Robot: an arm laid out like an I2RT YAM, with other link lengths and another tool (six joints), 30 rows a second.
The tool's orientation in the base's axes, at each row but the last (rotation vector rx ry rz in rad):
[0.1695 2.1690 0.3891]
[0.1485 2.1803 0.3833]
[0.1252 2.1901 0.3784]
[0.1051 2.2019 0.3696]
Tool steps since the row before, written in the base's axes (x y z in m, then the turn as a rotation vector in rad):
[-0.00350 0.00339 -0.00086 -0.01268 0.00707 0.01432]
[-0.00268 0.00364 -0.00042 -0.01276 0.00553 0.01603]
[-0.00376 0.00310 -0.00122 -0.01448 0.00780 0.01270]
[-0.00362 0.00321 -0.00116 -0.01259 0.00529 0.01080]
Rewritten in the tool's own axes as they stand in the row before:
[0.00360 0.00297 -0.00163 -0.00167 0.01175 -0.01658]
[0.00280 0.00339 -0.00112 -0.00331 0.01086 -0.01793]
[0.00390 0.00273 -0.00161 0.00078 0.01204 -0.01692]
[0.00376 0.00291 -0.00146 0.00056 0.00898 -0.01491]

